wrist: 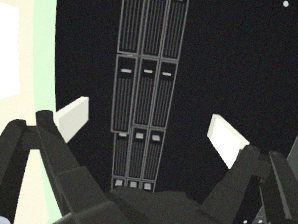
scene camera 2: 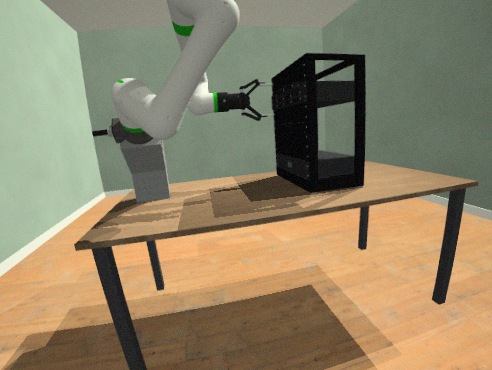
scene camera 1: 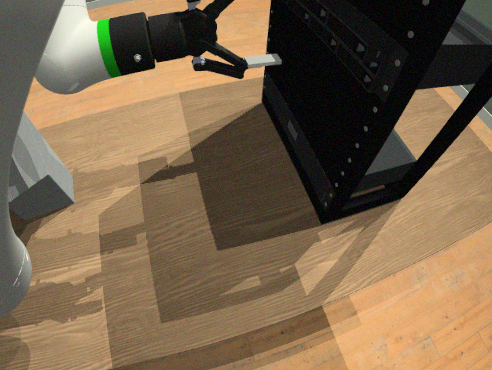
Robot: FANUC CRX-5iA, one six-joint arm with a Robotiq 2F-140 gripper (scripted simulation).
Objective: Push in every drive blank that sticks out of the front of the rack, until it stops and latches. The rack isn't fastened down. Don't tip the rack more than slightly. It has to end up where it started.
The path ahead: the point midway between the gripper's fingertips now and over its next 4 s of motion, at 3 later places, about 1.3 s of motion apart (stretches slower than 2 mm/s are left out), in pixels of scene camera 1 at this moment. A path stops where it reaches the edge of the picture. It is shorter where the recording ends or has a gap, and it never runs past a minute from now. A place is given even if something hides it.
My gripper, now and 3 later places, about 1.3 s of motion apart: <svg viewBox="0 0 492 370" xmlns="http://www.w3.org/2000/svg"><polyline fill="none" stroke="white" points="283,23 283,35 306,33 317,33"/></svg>
